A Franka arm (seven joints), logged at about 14 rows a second.
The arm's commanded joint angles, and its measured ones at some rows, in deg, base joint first. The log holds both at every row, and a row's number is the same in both.
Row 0, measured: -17.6, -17.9, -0.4, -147.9, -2.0, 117.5, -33.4
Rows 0 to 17, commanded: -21.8, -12.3, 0.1, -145.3, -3.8, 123.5, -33.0; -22.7, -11.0, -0.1, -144.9, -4.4, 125.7, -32.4; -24.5, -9.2, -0.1, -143.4, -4.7, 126.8, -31.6; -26.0, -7.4, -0.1, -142.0, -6.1, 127.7, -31.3; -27.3, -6.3, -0.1, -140.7, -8.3, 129.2, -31.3; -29.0, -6.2, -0.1, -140.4, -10.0, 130.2, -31.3; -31.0, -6.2, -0.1, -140.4, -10.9, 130.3, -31.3; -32.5, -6.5, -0.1, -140.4, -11.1, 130.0, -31.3; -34.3, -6.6, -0.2, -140.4, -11.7, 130.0, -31.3; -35.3, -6.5, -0.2, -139.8, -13.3, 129.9, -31.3; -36.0, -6.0, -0.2, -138.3, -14.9, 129.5, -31.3; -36.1, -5.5, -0.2, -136.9, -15.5, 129.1, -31.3; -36.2, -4.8, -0.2, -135.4, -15.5, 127.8, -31.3; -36.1, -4.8, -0.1, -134.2, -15.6, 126.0, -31.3; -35.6, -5.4, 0.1, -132.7, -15.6, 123.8, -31.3; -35.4, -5.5, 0.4, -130.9, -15.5, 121.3, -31.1; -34.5, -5.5, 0.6, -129.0, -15.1, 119.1, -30.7; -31.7, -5.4, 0.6, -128.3, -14.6, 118.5, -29.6
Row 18, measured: -34.7, -6.2, 0.0, -131.8, -14.4, 122.2, -32.2
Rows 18 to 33, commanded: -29.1, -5.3, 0.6, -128.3, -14.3, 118.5, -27.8; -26.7, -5.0, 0.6, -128.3, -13.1, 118.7, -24.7; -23.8, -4.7, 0.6, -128.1, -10.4, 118.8, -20.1; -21.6, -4.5, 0.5, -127.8, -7.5, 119.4, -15.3; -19.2, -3.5, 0.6, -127.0, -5.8, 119.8, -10.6; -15.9, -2.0, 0.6, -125.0, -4.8, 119.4, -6.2; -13.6, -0.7, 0.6, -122.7, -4.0, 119.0, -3.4; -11.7, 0.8, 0.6, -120.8, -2.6, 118.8, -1.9; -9.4, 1.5, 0.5, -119.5, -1.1, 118.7, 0.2; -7.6, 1.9, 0.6, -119.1, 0.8, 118.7, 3.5; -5.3, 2.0, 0.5, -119.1, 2.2, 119.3, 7.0; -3.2, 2.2, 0.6, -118.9, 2.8, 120.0, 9.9; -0.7, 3.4, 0.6, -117.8, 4.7, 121.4, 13.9; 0.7, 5.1, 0.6, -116.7, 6.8, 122.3, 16.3; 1.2, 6.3, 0.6, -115.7, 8.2, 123.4, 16.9; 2.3, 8.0, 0.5, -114.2, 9.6, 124.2, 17.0
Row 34, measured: 0.7, 4.0, 1.3, -118.2, 6.7, 122.8, 15.8
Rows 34 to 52, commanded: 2.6, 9.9, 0.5, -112.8, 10.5, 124.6, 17.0; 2.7, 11.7, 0.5, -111.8, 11.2, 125.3, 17.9; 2.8, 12.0, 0.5, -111.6, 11.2, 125.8, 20.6; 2.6, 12.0, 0.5, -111.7, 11.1, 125.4, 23.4; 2.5, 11.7, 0.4, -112.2, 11.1, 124.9, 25.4; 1.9, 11.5, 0.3, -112.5, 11.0, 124.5, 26.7; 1.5, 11.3, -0.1, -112.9, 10.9, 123.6, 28.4; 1.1, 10.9, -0.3, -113.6, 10.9, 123.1, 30.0; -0.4, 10.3, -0.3, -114.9, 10.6, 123.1, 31.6; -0.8, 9.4, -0.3, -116.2, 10.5, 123.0, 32.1; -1.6, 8.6, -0.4, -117.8, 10.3, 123.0, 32.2; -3.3, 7.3, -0.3, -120.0, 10.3, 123.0, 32.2; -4.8, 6.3, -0.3, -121.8, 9.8, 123.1, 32.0; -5.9, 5.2, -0.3, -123.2, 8.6, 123.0, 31.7; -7.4, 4.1, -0.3, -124.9, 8.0, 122.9, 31.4; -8.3, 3.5, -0.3, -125.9, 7.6, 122.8, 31.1; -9.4, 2.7, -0.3, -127.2, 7.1, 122.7, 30.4; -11.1, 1.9, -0.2, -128.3, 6.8, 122.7, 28.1; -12.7, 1.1, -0.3, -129.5, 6.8, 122.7, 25.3
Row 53, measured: -9.4, 4.1, -1.0, -125.3, 7.5, 123.3, 28.5
